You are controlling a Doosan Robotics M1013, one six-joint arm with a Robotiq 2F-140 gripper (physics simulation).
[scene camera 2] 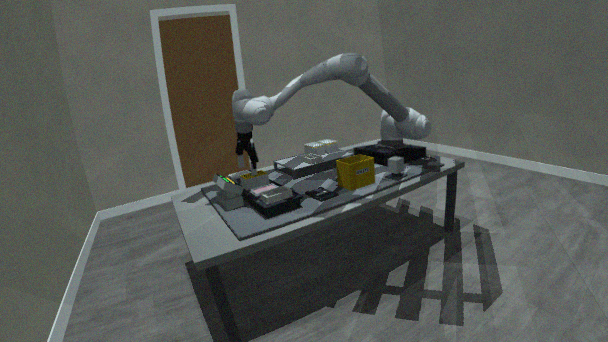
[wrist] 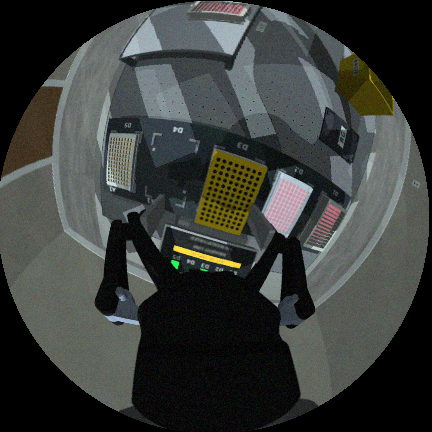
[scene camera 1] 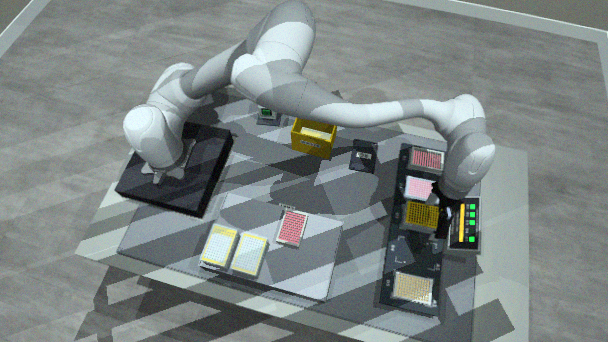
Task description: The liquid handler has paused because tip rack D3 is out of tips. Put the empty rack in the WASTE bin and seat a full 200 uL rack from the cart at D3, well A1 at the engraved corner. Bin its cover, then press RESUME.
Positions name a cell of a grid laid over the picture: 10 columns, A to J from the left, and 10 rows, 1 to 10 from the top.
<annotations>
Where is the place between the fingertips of my gripper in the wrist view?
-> At E5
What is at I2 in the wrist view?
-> A yellow WASTE bin.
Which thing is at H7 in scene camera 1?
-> My gripper.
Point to a cart plate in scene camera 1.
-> F8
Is my gripper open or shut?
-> Open.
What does my gripper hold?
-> Nothing.
</annotations>
